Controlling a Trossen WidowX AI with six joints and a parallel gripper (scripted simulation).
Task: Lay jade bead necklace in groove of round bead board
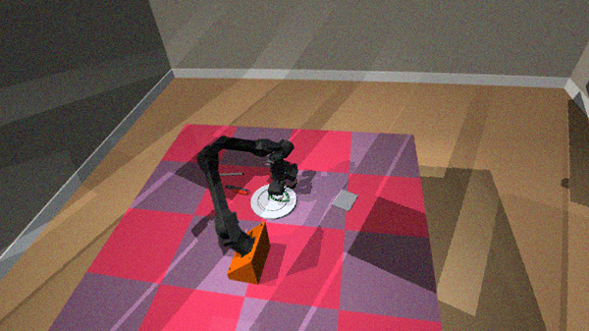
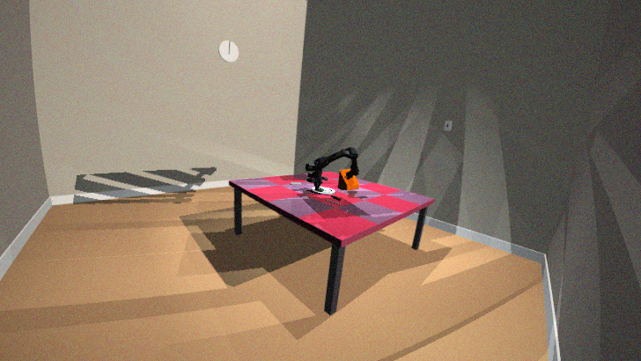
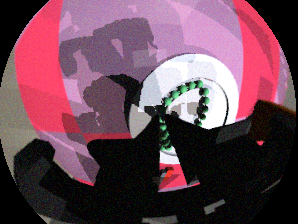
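My gripper tip is now 5 cm past the round white bead board, 2 cm to the right of it and 1 cm above it. Round my gripper tip: red-handled tool: 1 cm behind, 20 cm to the left, 1 cm below; then flat grey pad: 2 cm behind, 29 cm to the right, 1 cm below; then thin white rod: 10 cm ahead, 27 cm to the left, 1 cm below.
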